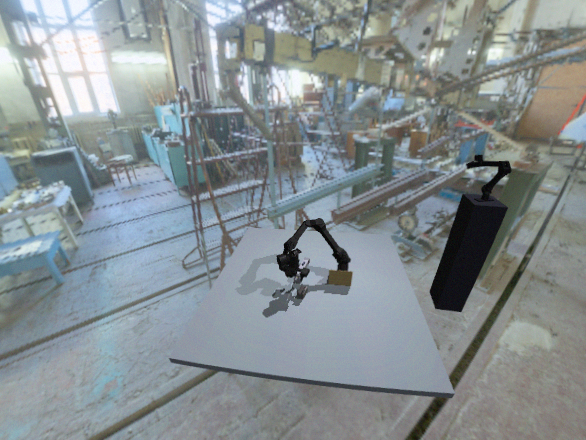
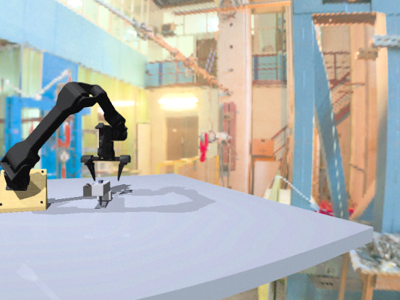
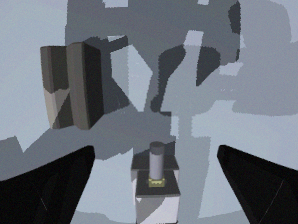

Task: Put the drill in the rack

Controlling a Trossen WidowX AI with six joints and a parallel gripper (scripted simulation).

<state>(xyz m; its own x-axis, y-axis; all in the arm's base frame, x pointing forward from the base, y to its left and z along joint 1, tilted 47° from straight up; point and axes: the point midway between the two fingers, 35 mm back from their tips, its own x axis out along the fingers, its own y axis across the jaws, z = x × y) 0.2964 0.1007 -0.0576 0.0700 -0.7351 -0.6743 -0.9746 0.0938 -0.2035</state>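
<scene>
Right now my gripper tip is 10 mm past the drill, 60 mm to the left of it and 10 mm above it. The rest, counted from my gripper tip: light grey block (20 mm behind, 120 mm to the right, 10 mm below); rack (60 mm behind, 60 mm to the left, 40 mm below).
</scene>
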